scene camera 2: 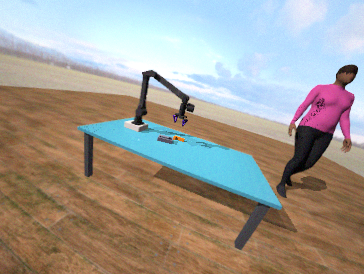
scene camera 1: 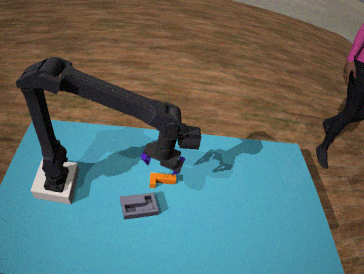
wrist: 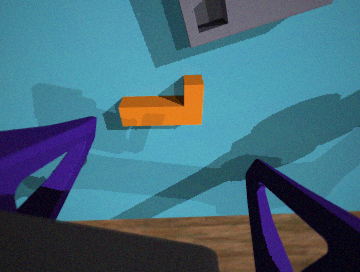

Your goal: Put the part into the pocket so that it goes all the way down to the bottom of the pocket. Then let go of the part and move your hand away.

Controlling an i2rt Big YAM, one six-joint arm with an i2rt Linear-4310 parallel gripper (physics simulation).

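Places are measured from the arm's base along level axes (x ahead, y left, z up), in millimetres.
Where they show: gripper, fingertip midpoint: [scene camera 2: 178, 124] [scene camera 1: 160, 169] [wrist: 178, 147]; arm's base, link origin: [scene camera 2: 137, 123] [scene camera 1: 56, 179].
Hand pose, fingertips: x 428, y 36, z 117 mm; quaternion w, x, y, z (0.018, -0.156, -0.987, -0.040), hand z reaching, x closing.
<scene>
Each offset is from my fingertips to the top centre of the thing. Level surfaces: height alone.
The part, an orange L-shaped block {dy +60, dx +22, dz -144 mm} [scene camera 1: 164, 178] [scene camera 2: 179, 139] [wrist: 161, 113], lies flat on the blue table, apart from the grey pocket block. The grey block {dy -77, dx -69, dz -138 mm} [scene camera 1: 141, 214] [scene camera 2: 166, 139] [wrist: 280, 12] has an L-shaped pocket in its top and sits beside the part, nearer the front in scene camera 1; part of it is cut off at the top of the wrist view. My gripper [scene camera 1: 160, 166] [scene camera 2: 180, 123] [wrist: 178, 147], with purple fingers, is wide open and empty. It hangs above the table, over the area behind the part as seen in scene camera 1.
The arm's white base [scene camera 1: 52, 194] [scene camera 2: 136, 127] stands at the table's left end. The blue table {dz -174 mm} [scene camera 1: 240, 225] [scene camera 2: 215, 170] has its far edge just beyond the gripper. A person in a pink top [scene camera 1: 356, 47] [scene camera 2: 324, 106] is on the floor beyond the table. The arm casts shadows across the table.
</scene>
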